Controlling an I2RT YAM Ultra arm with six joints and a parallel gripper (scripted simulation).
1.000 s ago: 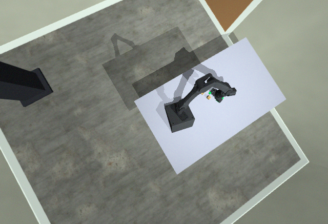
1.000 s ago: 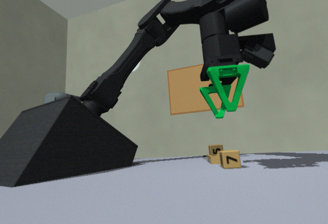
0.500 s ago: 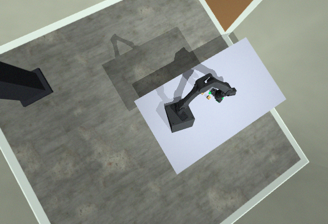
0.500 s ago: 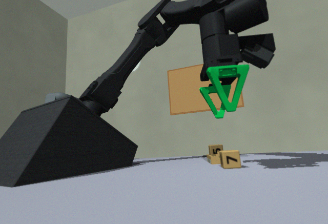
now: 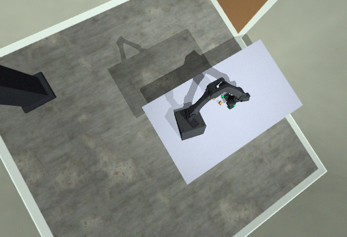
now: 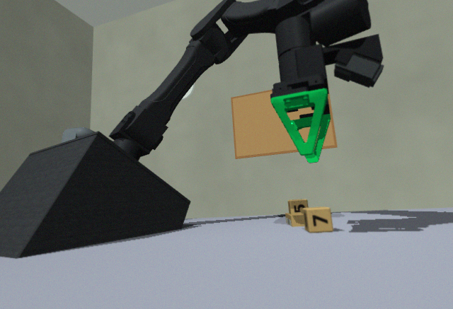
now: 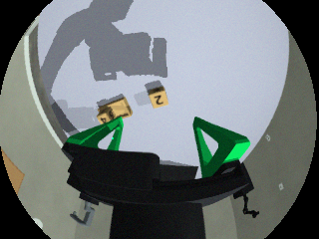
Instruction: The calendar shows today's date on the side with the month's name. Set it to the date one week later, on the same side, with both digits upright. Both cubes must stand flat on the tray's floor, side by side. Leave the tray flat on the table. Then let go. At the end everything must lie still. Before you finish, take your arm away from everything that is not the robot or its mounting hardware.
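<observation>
My gripper is now 9 cm above the wooden cube. Also, from my hand: wooden tray: 3 cm behind, 10 cm to the left, 9 cm below.
</observation>
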